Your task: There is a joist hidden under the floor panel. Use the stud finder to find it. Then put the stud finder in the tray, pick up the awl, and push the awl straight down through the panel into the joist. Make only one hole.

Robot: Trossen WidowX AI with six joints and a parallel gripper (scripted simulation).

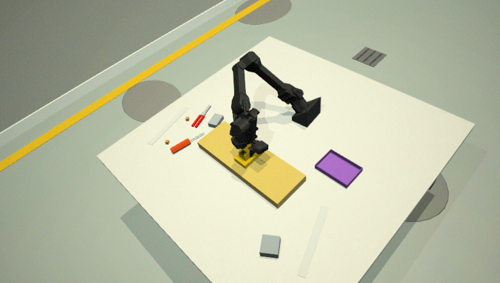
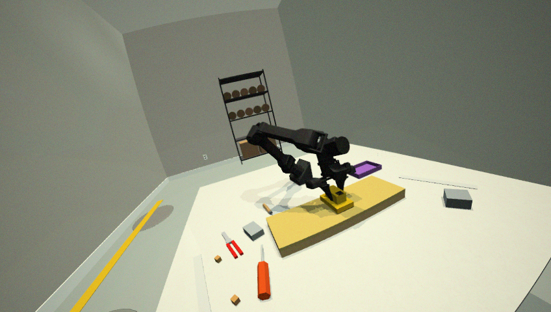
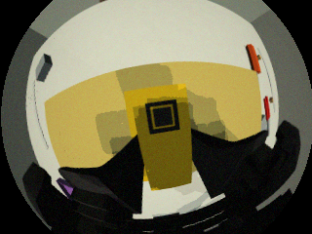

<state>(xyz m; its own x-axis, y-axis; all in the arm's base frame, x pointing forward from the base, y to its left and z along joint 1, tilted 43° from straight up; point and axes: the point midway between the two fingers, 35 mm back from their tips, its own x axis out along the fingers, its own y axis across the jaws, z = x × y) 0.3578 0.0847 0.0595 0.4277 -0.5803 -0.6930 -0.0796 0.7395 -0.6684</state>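
Right now the purple tray is 25 cm behind my gripper tip, 31 cm to the left of it and 5 cm below it. The rest, counted from my gripper tip: awl: 16 cm behind, 25 cm to the right, 6 cm below; grey block: 20 cm ahead, 37 cm to the left, 5 cm below; yellow stud finder: 1 cm ahead, 2 cm above.
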